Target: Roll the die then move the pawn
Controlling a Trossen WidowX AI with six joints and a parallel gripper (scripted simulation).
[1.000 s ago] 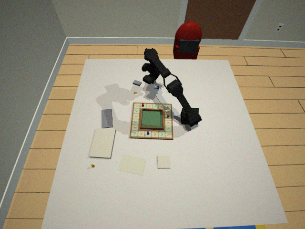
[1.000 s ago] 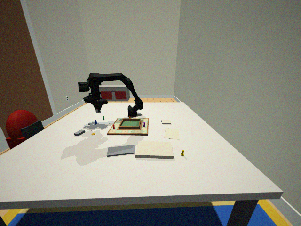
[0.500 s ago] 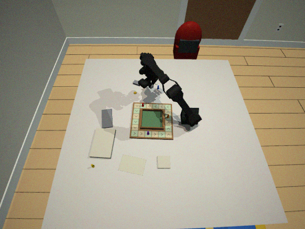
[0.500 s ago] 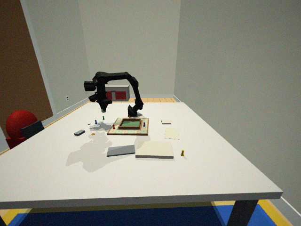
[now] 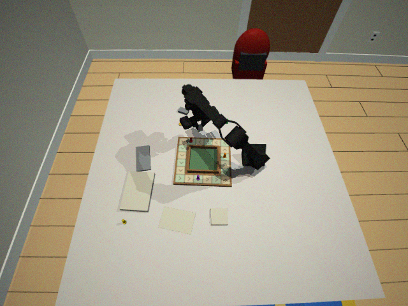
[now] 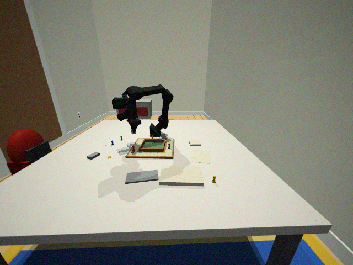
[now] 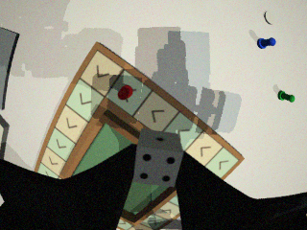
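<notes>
Now: the red pawn 40 mm ahead of my gripper tip, 10 mm to the left of it and 100 mm below it. Also, from my gripper tip: tray 30 mm behind, 120 mm to the left, 120 mm below; white die right at my gripper tip; orange pawn 140 mm behind, 90 mm to the left, 100 mm below.
</notes>
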